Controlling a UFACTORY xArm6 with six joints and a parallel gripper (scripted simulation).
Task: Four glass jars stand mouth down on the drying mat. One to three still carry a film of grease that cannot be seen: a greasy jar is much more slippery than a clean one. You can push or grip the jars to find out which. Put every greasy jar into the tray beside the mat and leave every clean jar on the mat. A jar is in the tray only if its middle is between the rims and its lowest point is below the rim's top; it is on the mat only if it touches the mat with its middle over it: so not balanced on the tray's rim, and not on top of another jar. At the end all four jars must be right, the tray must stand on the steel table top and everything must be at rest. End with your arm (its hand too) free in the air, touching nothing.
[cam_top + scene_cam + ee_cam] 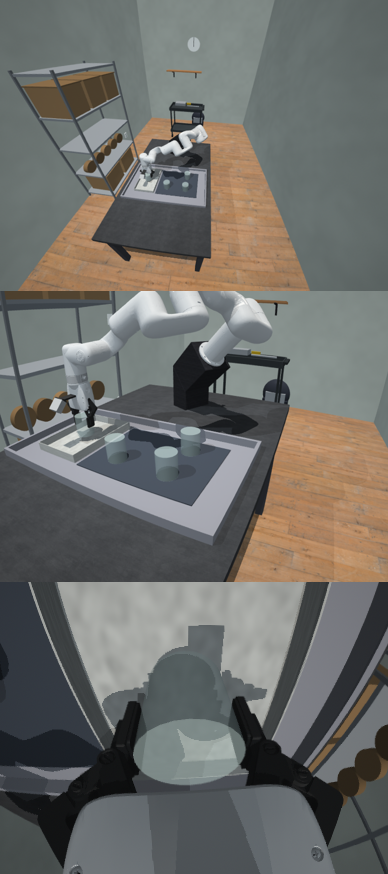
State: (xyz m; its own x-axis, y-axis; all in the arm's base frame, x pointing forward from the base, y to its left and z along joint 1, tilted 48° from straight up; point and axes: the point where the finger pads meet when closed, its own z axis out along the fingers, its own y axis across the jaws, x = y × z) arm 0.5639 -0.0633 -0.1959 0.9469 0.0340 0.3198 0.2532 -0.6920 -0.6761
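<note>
Now: the tray 6 cm below my hand. From my hand the other things lie so: rimmed steel top (4 cm behind, 21 cm to the left, 7 cm below); then dark drying mat (8 cm behind, 31 cm to the left, 7 cm below).
</note>
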